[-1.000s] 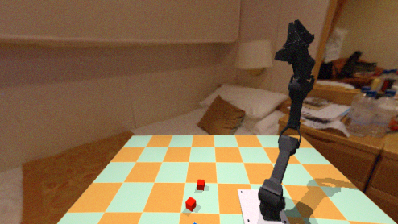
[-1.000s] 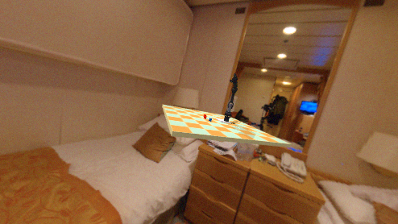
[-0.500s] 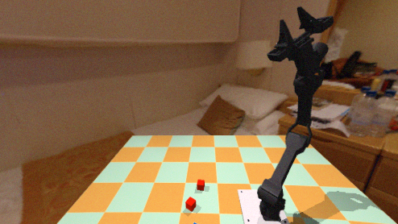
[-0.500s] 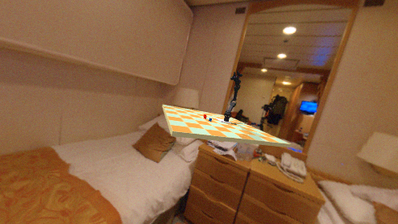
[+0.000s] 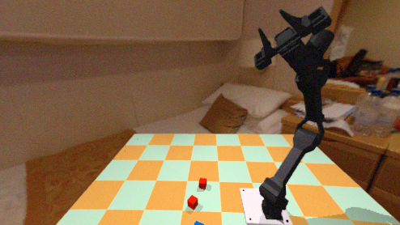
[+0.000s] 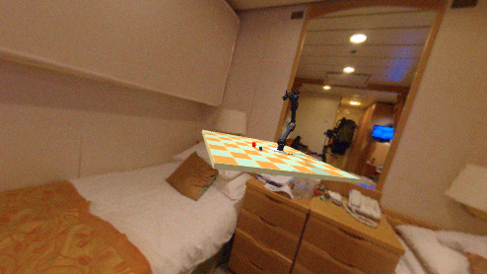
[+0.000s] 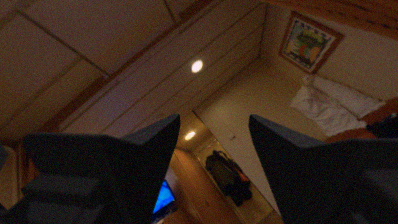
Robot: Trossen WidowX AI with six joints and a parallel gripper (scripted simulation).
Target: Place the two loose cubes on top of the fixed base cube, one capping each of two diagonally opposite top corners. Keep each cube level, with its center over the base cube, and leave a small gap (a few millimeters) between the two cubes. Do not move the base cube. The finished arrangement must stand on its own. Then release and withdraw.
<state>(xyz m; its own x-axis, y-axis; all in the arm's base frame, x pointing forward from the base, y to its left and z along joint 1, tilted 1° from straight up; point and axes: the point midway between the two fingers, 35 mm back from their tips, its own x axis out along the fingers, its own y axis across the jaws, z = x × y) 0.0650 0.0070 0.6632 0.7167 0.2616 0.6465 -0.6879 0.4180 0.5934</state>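
My gripper tip is 190 mm short of the blue cube, 80 mm to the right of it and 680 mm above it.
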